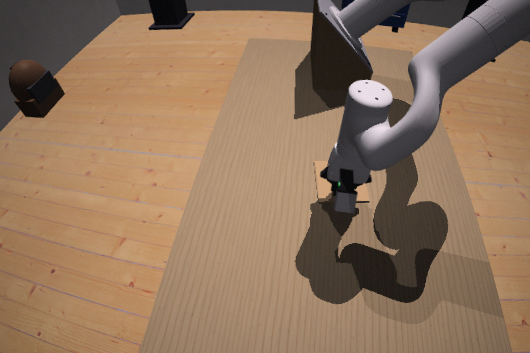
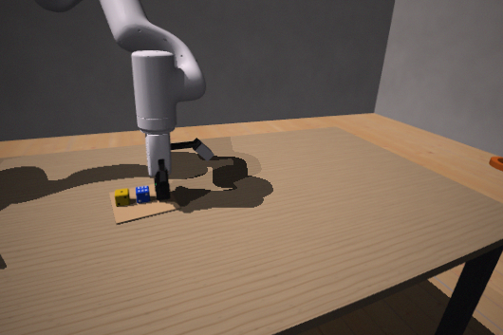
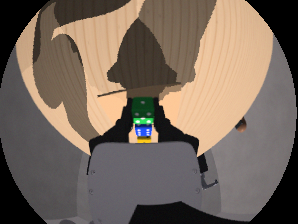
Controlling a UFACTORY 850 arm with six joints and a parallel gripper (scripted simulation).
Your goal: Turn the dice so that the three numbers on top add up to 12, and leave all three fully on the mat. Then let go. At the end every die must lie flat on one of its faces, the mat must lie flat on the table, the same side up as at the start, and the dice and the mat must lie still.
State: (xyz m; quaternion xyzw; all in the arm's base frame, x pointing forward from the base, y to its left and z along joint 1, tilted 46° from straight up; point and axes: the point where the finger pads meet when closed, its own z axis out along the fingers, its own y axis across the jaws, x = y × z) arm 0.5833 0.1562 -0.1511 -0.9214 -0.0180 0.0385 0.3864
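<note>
My hand is 10 mm above the green die. Also, from my hand: yellow die 90 mm behind, 10 mm below; then tan mat 50 mm behind, 30 mm below; then blue die 50 mm behind, 10 mm below.
</note>
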